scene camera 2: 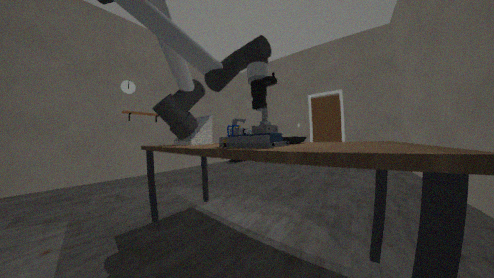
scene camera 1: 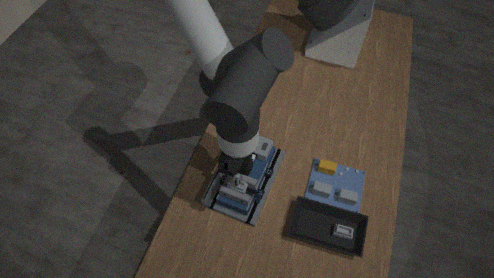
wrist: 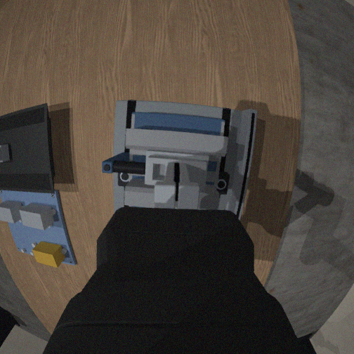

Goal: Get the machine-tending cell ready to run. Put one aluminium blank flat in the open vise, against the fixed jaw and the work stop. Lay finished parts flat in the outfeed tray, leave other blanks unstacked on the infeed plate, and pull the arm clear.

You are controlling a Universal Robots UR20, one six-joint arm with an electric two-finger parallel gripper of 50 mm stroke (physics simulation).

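Where they show: gripper, fingertip midpoint: (scene camera 2: 265, 122) (scene camera 1: 237, 182); arm's base, link origin: (scene camera 2: 188, 130) (scene camera 1: 336, 11).
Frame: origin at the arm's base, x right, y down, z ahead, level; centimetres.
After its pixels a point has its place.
Note:
My gripper (scene camera 1: 239, 178) {y 2.4, x 8.8, z 93.6 cm} (scene camera 2: 264, 121) {y 2.4, x 8.8, z 93.6 cm} (wrist: 175, 174) is shut, its fingertips together at the top of a light grey part (wrist: 196, 162) between the jaws of the vise (scene camera 1: 234, 195) {y 4.3, x 8.3, z 97.2 cm} (scene camera 2: 250, 141) {y 11.2, x 18.5, z 92.5 cm} (wrist: 175, 141). A small square recess or shadow shows on that part; the fingers hide some of it. The work stop's dark rod (wrist: 129, 167) reaches the part's left end in the wrist view. Two grey blanks (scene camera 1: 322, 188) {y 9.5, x -17.1, z 81.9 cm} (wrist: 36, 216) lie apart on the blue infeed plate (scene camera 1: 351, 179) {y 13.0, x -26.1, z 72.9 cm} (wrist: 60, 235). A finished part (scene camera 1: 344, 230) {y 10.5, x -27.9, z 92.9 cm} (wrist: 4, 153) lies flat in the black outfeed tray (scene camera 1: 312, 227) {y 12.6, x -18.1, z 94.9 cm} (wrist: 30, 170).
A yellow block (scene camera 1: 327, 167) {y 9.5, x -16.5, z 73.6 cm} (wrist: 48, 254) sits on the infeed plate near small pale pegs. The tray stands beside the plate, across the wooden table (scene camera 1: 345, 110) {y 13.8, x -16.9, z 43.0 cm} (scene camera 2: 360, 147) {y 13.9, x 10.8, z 130.7 cm} from the vise. The vise is near a table edge. The arm's pale pedestal (scene camera 1: 337, 47) {y 4.2, x -5.6, z 18.9 cm} stands farther along.

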